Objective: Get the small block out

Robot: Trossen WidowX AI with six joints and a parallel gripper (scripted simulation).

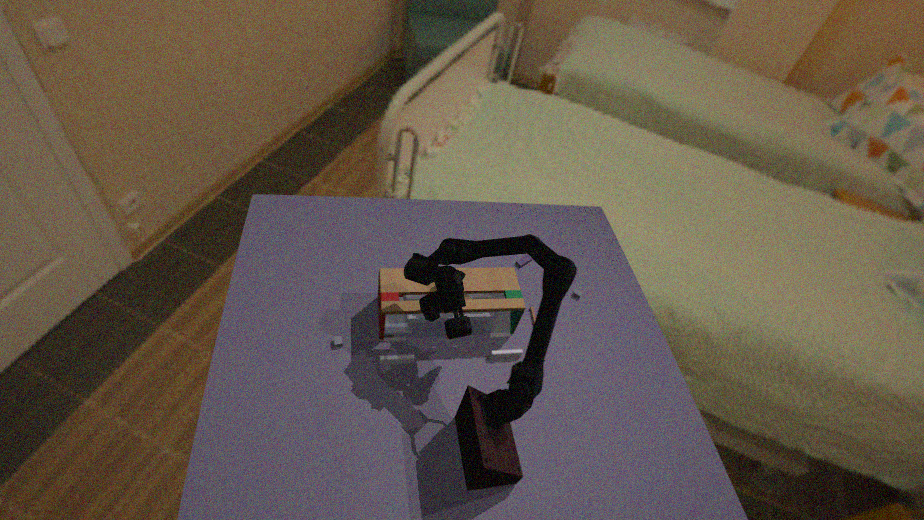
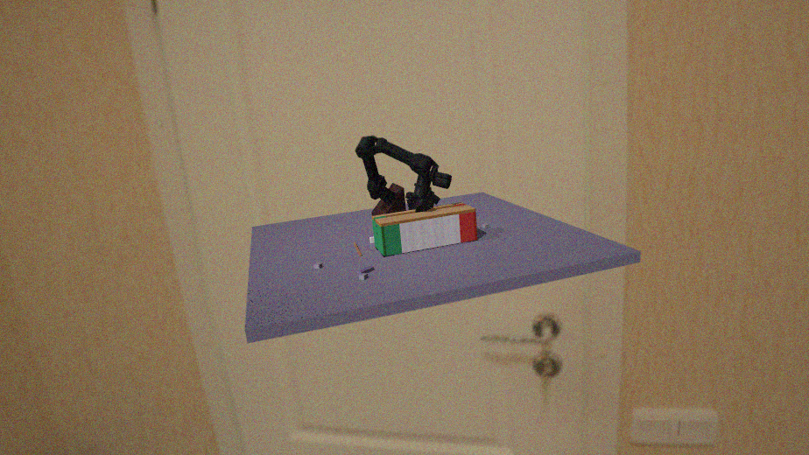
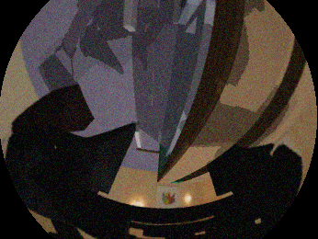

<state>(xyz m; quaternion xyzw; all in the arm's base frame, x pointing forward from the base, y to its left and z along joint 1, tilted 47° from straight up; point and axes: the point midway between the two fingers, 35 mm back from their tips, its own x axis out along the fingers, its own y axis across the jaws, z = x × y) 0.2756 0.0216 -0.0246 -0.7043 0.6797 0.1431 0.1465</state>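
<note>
Right now my gripper tip is 50 mm short of the tan block and 20 mm to the left of it. Also, from my gripper tip: box (40 mm ahead, 20 mm to the left, 20 mm below); thin tan stick (250 mm to the right, 80 mm below).
</note>
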